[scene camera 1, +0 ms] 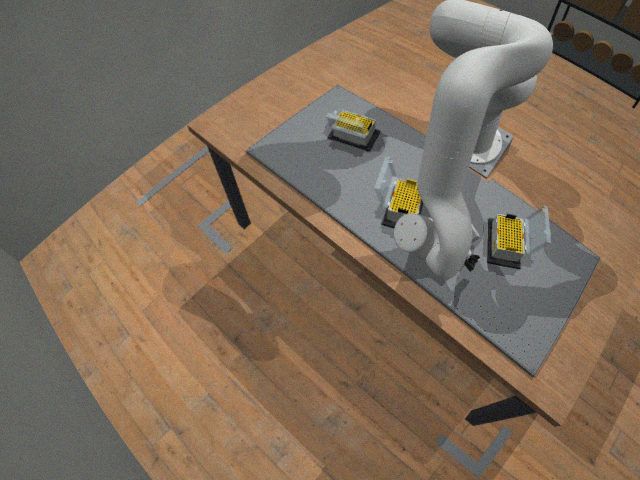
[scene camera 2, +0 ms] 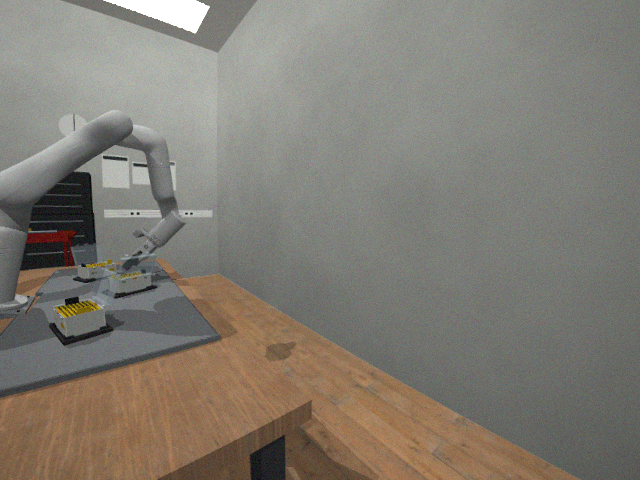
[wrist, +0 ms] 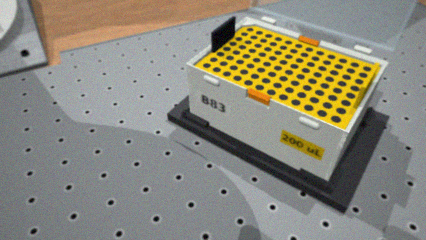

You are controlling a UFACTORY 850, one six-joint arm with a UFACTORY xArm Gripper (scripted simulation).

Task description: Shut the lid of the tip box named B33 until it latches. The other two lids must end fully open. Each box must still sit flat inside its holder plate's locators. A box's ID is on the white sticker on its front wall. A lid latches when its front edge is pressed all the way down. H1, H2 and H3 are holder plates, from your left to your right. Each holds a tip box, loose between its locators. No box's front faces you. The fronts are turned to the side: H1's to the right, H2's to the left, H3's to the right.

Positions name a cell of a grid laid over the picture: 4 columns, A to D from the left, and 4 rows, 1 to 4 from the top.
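A black holder plate (wrist: D3) is in view.
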